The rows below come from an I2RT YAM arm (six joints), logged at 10 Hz.
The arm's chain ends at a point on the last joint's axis. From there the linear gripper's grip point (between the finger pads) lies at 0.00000 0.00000 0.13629 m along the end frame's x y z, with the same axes.
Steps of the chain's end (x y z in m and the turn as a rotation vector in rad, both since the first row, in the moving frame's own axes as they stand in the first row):
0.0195 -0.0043 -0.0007 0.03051 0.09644 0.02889
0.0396 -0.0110 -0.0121 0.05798 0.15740 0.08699
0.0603 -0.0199 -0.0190 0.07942 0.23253 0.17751
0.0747 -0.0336 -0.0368 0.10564 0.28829 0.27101
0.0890 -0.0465 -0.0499 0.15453 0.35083 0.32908
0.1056 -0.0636 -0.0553 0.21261 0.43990 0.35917
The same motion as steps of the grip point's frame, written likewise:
0.0327 -0.0083 -0.0014 0.03051 0.09644 0.02889
0.0613 -0.0179 -0.0140 0.05798 0.15740 0.08699
0.0925 -0.0278 -0.0231 0.07942 0.23253 0.17751
0.1148 -0.0423 -0.0431 0.10564 0.28829 0.27101
0.1382 -0.0590 -0.0597 0.15453 0.35083 0.32908
0.1670 -0.0804 -0.0711 0.21261 0.43990 0.35917

